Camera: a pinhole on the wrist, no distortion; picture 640 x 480 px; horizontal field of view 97.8 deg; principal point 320.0 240.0 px. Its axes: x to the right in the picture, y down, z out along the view. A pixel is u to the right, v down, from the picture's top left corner.
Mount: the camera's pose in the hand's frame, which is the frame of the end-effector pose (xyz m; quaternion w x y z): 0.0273 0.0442 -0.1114 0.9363 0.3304 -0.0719 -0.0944
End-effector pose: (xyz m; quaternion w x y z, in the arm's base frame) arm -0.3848 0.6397 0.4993 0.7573 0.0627 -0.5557 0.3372
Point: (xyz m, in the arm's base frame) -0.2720 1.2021 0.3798
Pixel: behind the camera
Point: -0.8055 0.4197 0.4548
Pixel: 194 462
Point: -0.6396 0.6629 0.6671
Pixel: outside the picture
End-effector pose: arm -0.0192 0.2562 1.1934 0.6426 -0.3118 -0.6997 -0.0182
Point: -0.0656 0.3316 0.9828
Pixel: outside the picture
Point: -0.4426 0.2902 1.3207
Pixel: 421 305
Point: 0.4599 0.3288 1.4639
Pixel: behind the camera
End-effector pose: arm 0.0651 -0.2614 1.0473 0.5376 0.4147 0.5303 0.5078
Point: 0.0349 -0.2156 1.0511
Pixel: 431 355
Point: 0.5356 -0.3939 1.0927
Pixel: 245 391
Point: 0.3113 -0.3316 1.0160
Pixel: 274 334
